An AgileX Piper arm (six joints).
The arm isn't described. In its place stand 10 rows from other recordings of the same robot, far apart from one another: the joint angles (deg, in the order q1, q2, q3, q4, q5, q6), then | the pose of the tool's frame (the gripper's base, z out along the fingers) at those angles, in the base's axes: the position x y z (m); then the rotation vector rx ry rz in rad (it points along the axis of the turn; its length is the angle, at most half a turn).
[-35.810, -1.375, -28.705, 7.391, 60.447, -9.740] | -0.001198 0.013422 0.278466 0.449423 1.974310 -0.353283
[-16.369, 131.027, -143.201, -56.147, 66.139, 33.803] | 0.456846 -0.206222 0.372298 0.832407 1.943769 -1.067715
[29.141, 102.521, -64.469, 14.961, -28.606, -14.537] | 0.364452 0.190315 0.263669 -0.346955 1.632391 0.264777
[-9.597, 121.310, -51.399, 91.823, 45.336, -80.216] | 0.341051 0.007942 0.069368 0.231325 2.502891 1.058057
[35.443, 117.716, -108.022, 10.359, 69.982, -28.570] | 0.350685 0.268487 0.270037 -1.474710 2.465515 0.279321
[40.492, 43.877, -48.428, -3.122, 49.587, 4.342] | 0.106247 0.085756 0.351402 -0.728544 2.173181 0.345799
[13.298, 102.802, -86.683, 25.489, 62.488, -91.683] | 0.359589 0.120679 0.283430 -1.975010 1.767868 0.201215
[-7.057, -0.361, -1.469, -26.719, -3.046, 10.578] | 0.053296 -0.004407 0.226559 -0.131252 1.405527 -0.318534
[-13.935, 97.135, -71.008, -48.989, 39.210, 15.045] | 0.346104 -0.130602 0.267901 -0.042820 2.502739 -0.914080
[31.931, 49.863, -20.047, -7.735, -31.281, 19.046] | 0.144766 0.097711 0.288339 -0.311330 1.466295 0.679010
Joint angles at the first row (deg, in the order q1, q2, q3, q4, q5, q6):
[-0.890, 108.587, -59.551, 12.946, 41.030, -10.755]
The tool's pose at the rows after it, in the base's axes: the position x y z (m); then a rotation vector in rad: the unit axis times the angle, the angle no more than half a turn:
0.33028 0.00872 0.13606 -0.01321 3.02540 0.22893
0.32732 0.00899 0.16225 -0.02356 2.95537 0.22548
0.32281 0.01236 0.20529 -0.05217 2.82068 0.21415
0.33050 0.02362 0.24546 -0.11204 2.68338 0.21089
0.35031 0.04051 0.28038 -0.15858 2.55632 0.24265
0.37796 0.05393 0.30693 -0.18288 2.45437 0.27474
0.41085 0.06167 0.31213 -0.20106 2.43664 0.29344
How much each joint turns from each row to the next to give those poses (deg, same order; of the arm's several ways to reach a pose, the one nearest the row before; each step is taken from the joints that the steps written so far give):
[0.001, -0.968, -0.063, 0.271, 0.684, -0.116]
[0.000, -4.578, -0.002, 0.067, 0.574, -0.055]
[0.587, -6.976, -0.814, -0.006, -0.001, 0.000]
[1.968, -3.291, -4.580, -0.046, -0.058, -0.038]
[2.450, 0.782, -7.799, 1.254, -0.133, 0.000]
[1.514, 3.792, -9.607, 1.256, 0.122, 0.002]
[0.453, 6.754, -10.122, 0.383, 2.510, 0.101]

